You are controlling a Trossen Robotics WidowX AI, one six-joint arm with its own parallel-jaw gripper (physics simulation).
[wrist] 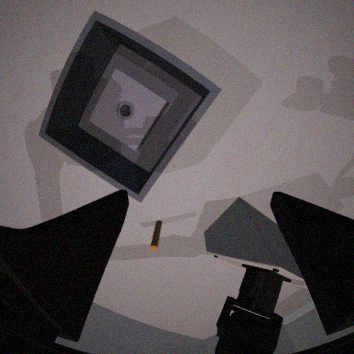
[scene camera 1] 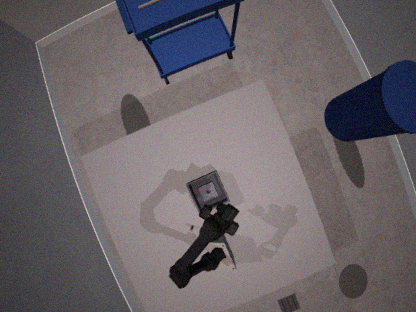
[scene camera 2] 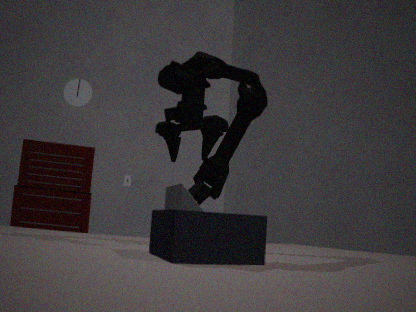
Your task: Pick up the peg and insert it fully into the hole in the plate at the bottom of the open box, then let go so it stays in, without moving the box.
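Frame: origin at the arm's base, x ahead, y left, z up, level; metres.
Seen in the pictures: gripper, fingertip midpoint: (wrist: 201,198) (scene camera 2: 188,161); arm's base at its link origin: (wrist: 266,271) (scene camera 1: 220,252) (scene camera 2: 189,201).
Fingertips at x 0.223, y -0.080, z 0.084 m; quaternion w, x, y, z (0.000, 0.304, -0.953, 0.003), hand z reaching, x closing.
Offsets run from my fingertips to a thing's middle.
The peg {dx -0.060, dy +0.194, dz -0.182 m} (scene camera 1: 192,228) (wrist: 156,235) is thin and dark brown with an orange end. It appears to stand upright on the pale surface, outside the box near one corner. The peg does not show in scene camera 2. The open dark grey box {dx +0.109, dy +0.014, dz -0.174 m} (scene camera 1: 191,193) (scene camera 2: 215,239) (wrist: 160,52) has a light plate {dx +0.109, dy +0.014, dz -0.188 m} (scene camera 1: 202,190) (wrist: 145,100) at its bottom, with a dark round hole (scene camera 1: 208,192) (wrist: 125,110) that looks empty. My gripper (scene camera 1: 218,220) (scene camera 2: 189,160) (wrist: 201,198) is open and empty, pointing down, high above the surface. In the wrist view, the peg lies between the finger outlines, nearer the left finger.
A grey wedge-shaped block (scene camera 2: 176,198) (wrist: 245,230) stands in front of the arm's base (wrist: 250,320), on the other side of the peg from the box's left part. A blue cart (scene camera 1: 192,47), a blue cylinder (scene camera 1: 360,107) and a red cabinet (scene camera 2: 52,187) stand farther off.
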